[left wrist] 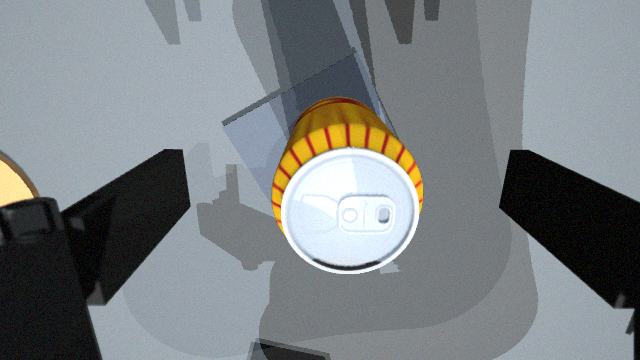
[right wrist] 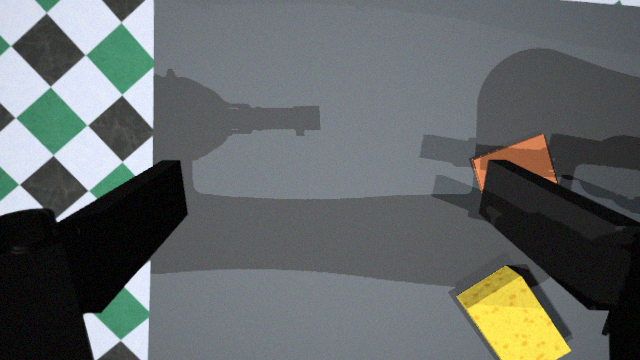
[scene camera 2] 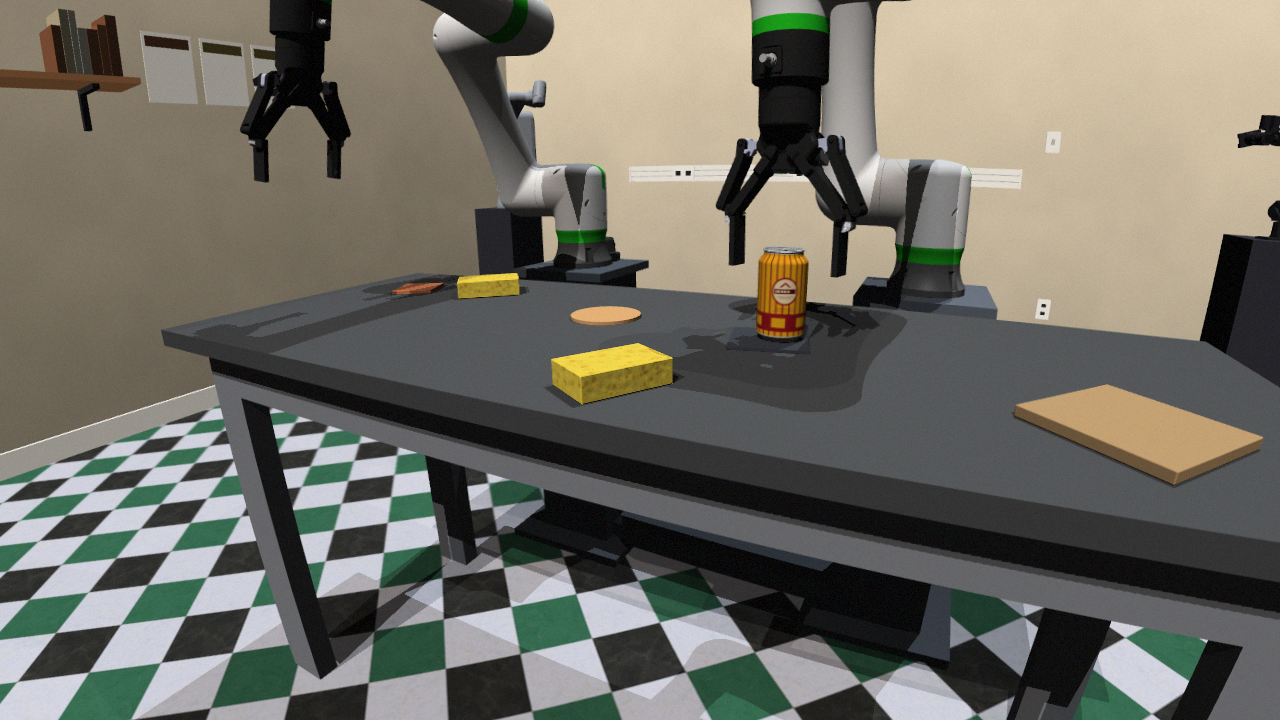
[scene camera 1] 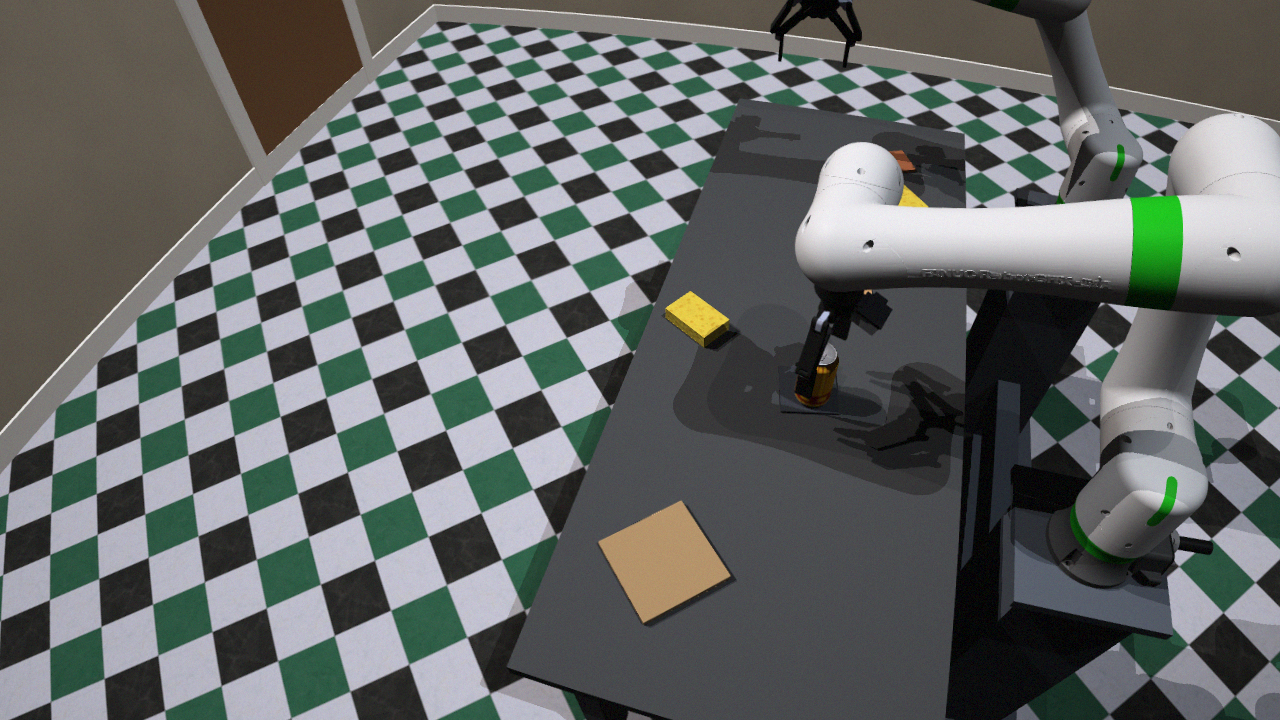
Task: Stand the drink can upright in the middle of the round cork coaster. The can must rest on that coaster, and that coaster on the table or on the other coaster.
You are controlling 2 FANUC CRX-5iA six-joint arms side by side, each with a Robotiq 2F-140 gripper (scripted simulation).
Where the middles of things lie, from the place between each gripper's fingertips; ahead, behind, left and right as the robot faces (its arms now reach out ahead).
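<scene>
I see the yellow drink can (scene camera 2: 782, 273) 4 cm below my left hand. The dark square coaster (scene camera 2: 742, 338) is 10 cm below my left hand, 1 cm ahead of it and 1 cm to the right of it; by its middle, the dark square coaster is nearer to my left hand than to my right hand. The yellow sponge (scene camera 2: 495, 285) lies 9 cm below my left hand, 9 cm behind it and 59 cm to the right of it, and the orange tile (right wrist: 532, 154) is 10 cm below the left hand, 6 cm behind it and 77 cm to the right of it.
My right hand (scene camera 2: 299, 179) is 240 mm above the orange tile and 230 mm past it. Counted from this right hand, the dark square coaster is 240 mm below, 160 mm behind and 760 mm to the left, and the yellow drink can is 180 mm below, 170 mm behind and 770 mm to the left. The yellow sponge is 230 mm below my right hand, 260 mm behind it and 170 mm to the left of it. Going by its middle, the yellow sponge is nearer to my right hand than to my left hand.
</scene>
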